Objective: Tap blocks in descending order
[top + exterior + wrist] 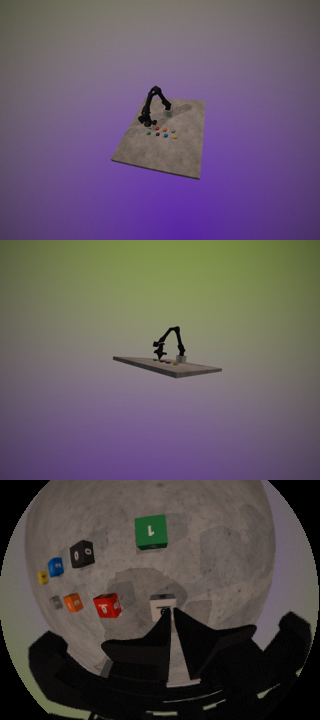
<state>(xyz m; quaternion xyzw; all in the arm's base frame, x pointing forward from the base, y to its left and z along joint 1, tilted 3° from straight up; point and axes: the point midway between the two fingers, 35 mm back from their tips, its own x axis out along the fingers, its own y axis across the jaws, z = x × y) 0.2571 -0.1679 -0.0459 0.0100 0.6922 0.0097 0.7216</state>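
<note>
Right now the white block is 10 mm to the left of my gripper tip and 10 mm below it. Also, from my gripper tip: red block 100 mm to the left, 10 mm below, 10 mm ahead; then green block 90 mm ahead, 20 mm to the left, 10 mm below; then black block 120 mm to the left, 90 mm ahead, 10 mm below.
</note>
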